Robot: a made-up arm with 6 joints.
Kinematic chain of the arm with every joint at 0, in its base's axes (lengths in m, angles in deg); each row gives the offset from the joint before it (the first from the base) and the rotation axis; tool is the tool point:
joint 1: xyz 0 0 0.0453 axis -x
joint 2: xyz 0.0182 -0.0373 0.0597 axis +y
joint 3: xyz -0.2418 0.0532 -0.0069 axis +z
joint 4: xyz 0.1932 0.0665 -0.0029 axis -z
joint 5: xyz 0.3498 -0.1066 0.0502 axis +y
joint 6: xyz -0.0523 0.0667 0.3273 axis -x
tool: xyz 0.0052 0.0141 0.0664
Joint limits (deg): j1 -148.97..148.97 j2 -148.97..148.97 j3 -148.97..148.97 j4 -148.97..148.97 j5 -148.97..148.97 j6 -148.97..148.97
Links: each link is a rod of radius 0.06 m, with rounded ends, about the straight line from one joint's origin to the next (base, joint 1, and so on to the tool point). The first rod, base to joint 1, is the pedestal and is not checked.
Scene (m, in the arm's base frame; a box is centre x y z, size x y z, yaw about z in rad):
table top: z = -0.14
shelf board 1: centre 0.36 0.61 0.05 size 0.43 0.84 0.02 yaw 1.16
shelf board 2: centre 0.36 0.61 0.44 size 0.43 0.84 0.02 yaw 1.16
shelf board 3: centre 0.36 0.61 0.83 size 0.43 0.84 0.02 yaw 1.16
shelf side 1: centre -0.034 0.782 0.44 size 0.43 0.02 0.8 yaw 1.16
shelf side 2: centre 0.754 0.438 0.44 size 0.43 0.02 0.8 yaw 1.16
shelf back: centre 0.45 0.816 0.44 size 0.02 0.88 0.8 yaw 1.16
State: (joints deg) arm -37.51 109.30 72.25 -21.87 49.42 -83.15
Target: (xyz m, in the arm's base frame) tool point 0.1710 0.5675 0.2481
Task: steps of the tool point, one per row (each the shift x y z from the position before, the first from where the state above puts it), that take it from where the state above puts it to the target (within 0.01 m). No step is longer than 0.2 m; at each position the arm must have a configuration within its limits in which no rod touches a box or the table.
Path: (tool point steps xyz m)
1: -0.0299 -0.0958 0.0176
2: -0.0382 -0.0921 0.0054
3: -0.0432 -0.0882 -0.0059
4: -0.0450 -0.0827 -0.0171
5: -0.0540 0.0932 -0.1392
6: -0.0527 0.0356 -0.1378
7: -0.0389 -0.0109 -0.1196
8: 0.0302 0.0843 0.0027
9: 0.0382 0.0825 -0.0007
10: 0.0391 0.0799 -0.0020

